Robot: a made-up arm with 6 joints. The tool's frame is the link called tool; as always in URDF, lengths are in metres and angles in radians. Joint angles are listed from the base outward. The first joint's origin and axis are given. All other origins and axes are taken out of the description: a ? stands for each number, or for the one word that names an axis. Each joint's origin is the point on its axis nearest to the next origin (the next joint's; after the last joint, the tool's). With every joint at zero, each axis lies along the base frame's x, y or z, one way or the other. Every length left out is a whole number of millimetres.
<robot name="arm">
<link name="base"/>
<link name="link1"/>
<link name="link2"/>
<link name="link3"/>
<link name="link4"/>
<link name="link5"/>
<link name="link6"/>
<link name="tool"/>
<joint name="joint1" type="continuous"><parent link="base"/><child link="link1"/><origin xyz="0 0.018 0.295"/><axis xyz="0 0 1"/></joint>
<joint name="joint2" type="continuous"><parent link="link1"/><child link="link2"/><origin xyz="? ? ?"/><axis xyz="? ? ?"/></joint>
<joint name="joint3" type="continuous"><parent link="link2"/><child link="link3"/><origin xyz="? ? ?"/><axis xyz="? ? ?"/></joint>
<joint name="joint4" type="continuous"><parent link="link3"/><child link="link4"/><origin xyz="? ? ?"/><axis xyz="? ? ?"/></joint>
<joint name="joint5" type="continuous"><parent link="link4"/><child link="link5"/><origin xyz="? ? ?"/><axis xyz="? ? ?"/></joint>
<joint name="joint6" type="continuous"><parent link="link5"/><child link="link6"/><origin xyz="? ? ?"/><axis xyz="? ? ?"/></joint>
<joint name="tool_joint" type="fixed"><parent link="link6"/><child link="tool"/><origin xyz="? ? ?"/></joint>
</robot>
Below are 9 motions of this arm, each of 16 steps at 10 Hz.
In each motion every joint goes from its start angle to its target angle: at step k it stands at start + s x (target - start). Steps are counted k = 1, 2, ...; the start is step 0. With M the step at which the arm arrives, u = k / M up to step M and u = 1 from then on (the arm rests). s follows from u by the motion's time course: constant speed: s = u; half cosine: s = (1 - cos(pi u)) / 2; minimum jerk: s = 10 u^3 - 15 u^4 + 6 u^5.
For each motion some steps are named. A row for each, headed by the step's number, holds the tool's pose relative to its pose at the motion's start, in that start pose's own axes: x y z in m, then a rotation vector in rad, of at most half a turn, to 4 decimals.
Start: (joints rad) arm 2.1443 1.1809 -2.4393 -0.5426 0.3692 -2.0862
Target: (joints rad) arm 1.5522 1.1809 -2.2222 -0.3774 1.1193 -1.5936
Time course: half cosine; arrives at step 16
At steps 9, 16:
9: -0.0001 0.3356 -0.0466 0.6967 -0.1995 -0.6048
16: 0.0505 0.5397 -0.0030 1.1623 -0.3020 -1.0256

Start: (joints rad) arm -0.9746 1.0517 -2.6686 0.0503 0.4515 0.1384
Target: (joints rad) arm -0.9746 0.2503 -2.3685 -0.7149 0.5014 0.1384
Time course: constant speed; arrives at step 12
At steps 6, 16:
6: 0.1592 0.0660 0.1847 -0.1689 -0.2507 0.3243
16: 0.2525 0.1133 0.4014 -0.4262 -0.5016 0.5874

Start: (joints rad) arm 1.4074 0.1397 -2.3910 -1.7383 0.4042 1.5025
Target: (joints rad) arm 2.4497 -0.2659 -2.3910 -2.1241 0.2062 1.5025
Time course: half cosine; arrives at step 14
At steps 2, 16:
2: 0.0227 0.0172 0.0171 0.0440 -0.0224 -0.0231
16: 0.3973 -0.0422 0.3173 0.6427 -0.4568 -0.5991

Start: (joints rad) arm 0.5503 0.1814 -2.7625 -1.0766 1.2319 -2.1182
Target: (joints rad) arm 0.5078 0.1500 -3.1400 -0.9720 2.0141 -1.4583
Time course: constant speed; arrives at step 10
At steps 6, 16:
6: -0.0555 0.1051 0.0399 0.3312 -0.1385 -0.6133
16: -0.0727 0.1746 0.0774 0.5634 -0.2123 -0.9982

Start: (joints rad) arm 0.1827 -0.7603 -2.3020 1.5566 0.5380 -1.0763
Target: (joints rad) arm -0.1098 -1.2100 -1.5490 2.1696 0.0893 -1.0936
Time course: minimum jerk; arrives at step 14
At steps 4, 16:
4: -0.0139 -0.0074 0.0087 -0.0695 -0.0195 -0.0594
16: -0.1284 -0.0417 0.1271 -0.5985 -0.1365 -0.3784

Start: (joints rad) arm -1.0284 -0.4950 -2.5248 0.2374 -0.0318 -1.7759
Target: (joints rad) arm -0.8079 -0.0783 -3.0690 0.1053 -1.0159 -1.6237
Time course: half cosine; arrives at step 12
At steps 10, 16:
10: -0.0365 -0.0227 0.1362 -1.0232 0.1480 -0.2215
16: -0.0377 -0.0182 0.1494 -1.0973 0.1578 -0.2348

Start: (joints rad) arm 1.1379 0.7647 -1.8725 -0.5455 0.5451 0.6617
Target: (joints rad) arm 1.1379 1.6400 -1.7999 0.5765 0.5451 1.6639
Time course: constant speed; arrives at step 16
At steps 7, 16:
7: -0.2636 -0.0438 -0.2249 -0.0833 0.5409 -0.7771
16: -0.7253 -0.1599 -0.3024 -0.7957 0.9846 -1.7691

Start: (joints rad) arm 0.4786 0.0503 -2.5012 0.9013 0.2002 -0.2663
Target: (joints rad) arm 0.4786 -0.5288 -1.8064 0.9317 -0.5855 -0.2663
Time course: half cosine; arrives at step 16
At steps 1, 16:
1: 0.0013 0.0000 0.0014 -0.0026 -0.0064 -0.0005
16: 0.0712 0.0117 0.1973 -0.2826 -0.6637 -0.0125

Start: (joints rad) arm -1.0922 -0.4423 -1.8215 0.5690 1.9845 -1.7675
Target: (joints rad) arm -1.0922 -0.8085 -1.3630 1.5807 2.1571 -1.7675
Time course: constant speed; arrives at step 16
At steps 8, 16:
8: 0.0744 0.0374 -0.0114 0.0223 -0.4829 0.1925
16: 0.1319 0.0868 0.0030 0.0178 -0.9513 0.4111

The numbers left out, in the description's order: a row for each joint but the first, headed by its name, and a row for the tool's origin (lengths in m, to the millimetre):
joint2: xyz -0.025 -0.042 0, axis 0 1 0
joint3: xyz 0.063 0 0.223, axis 0 1 0
joint4: xyz 0.079 0 -0.47, axis 0 0 -1
joint5: xyz 0.011 -0.025 0, axis 0 1 0
joint6: xyz 0.116 0 -0.126, axis 0 0 -1
tool: xyz 0.027 0.028 0

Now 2 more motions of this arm.
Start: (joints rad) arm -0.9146 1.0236 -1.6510 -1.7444 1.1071 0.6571
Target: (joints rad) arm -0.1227 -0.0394 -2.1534 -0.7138 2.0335 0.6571
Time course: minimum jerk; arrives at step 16
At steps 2, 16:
2: 0.0078 -0.0184 0.0049 -0.0116 0.0056 -0.0262
16: -0.2704 -0.7531 0.6022 0.7826 -0.0697 -1.0438

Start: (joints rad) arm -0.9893 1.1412 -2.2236 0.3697 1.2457 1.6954
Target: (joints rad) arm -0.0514 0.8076 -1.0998 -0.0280 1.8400 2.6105
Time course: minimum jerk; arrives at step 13
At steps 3, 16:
3: -0.0338 -0.0329 -0.0555 -0.1251 -0.0788 -0.0159
16: -0.0141 -0.5106 -0.2954 -0.4922 -1.6874 -0.1096

